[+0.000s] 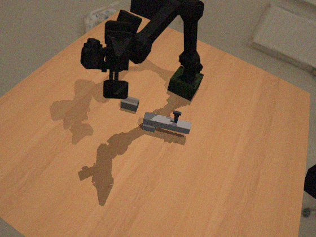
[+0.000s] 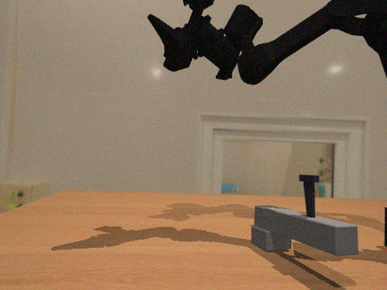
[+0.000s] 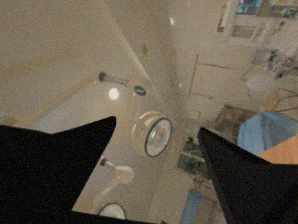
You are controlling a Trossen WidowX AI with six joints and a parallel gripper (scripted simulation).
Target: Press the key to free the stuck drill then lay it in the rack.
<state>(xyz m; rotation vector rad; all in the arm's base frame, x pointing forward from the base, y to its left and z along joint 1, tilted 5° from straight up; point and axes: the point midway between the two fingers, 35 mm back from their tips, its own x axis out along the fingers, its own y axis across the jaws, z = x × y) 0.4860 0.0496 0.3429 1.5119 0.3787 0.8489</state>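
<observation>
My gripper tip is now 34 cm above the dark key, 26 cm past it and 6 cm to the right of it. Round my gripper tip: grey block housing (39 cm below, 25 cm behind, 3 cm to the left); then grey rack (42 cm below, 24 cm behind, 15 cm to the right); then drill (39 cm below, 24 cm behind, 1 cm to the left).
</observation>
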